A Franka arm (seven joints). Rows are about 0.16 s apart.
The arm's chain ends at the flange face. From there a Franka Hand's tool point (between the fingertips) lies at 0.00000 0.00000 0.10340 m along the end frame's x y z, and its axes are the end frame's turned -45 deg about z.
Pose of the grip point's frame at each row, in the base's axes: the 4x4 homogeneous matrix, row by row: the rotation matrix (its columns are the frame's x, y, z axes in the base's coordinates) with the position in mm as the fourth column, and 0 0 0 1 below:
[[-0.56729 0.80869 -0.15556 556.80], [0.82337 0.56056 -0.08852 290.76], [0.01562 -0.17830 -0.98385 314.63], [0 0 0 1]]
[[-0.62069 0.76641 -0.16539 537.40], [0.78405 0.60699 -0.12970 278.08], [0.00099 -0.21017 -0.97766 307.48], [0 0 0 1]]
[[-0.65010 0.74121 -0.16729 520.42], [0.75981 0.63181 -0.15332 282.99], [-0.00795 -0.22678 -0.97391 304.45], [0 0 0 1]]
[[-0.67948 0.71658 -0.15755 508.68], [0.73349 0.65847 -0.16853 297.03], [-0.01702 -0.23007 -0.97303 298.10], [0 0 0 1]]
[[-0.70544 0.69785 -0.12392 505.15], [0.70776 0.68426 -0.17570 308.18], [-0.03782 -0.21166 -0.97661 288.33], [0 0 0 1]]
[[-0.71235 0.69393 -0.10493 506.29], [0.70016 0.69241 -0.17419 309.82], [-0.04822 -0.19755 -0.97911 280.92], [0 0 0 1]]
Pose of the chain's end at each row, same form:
[[0.17070 0.97296 -0.15556 572.88], [0.97859 -0.18583 -0.08852 299.91], [-0.11503 -0.13712 -0.98385 416.36], [0 0 0 1]]
[[0.10304 0.98083 -0.16539 554.50], [0.98361 -0.12520 -0.12970 291.49], [-0.14791 -0.14931 -0.97766 408.57], [0 0 0 1]]
[[0.06442 0.98380 -0.16729 537.72], [0.98402 -0.09051 -0.15332 298.84], [-0.16598 -0.15474 -0.97391 405.15], [0 0 0 1]]
[[0.02623 0.98716 -0.15755 524.97], [0.98426 -0.05305 -0.16853 314.46], [-0.17472 -0.15065 -0.97303 398.71], [0 0 0 1]]
[[-0.00537 0.99228 -0.12392 517.96], [0.98431 -0.01662 -0.17570 326.35], [-0.17641 -0.12292 -0.97661 389.31], [0 0 0 1]]
[[-0.01302 0.99439 -0.10493 517.14], [0.98470 -0.00548 -0.17419 327.83], [-0.17379 -0.10559 -0.97911 382.16], [0 0 0 1]]

